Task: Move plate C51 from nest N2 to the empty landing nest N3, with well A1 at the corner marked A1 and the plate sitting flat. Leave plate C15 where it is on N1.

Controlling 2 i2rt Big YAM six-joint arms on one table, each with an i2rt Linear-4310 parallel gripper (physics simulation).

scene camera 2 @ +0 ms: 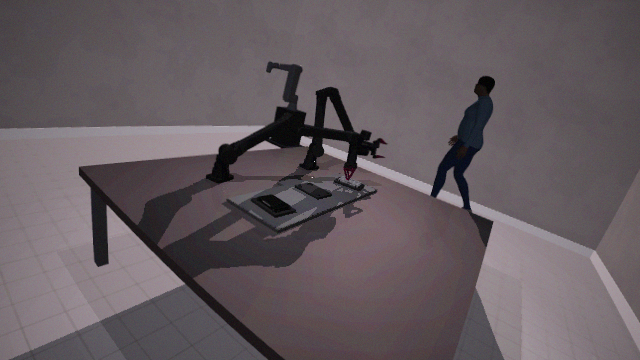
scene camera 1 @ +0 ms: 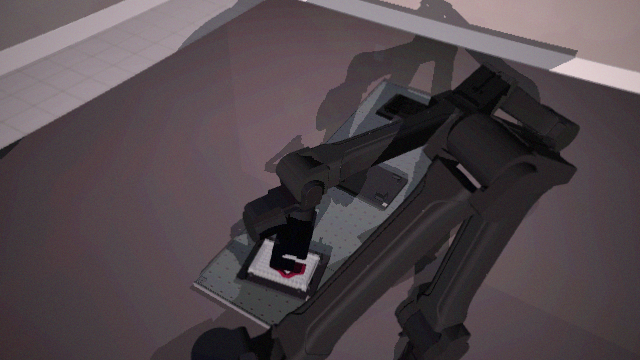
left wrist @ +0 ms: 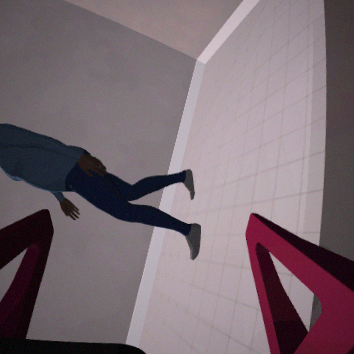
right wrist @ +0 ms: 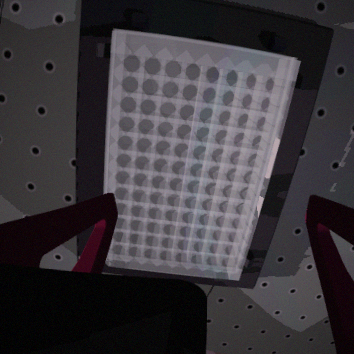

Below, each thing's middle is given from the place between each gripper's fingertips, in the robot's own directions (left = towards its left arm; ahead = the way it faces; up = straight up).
Labels:
The well plate [scene camera 1: 260, 266] lies 2 cm ahead of my left hand, 43 cm to the right of it and 17 cm below it.
Right now the well plate is 1 cm ahead of my right hand, 1 cm to the left of it and 1 cm below it.

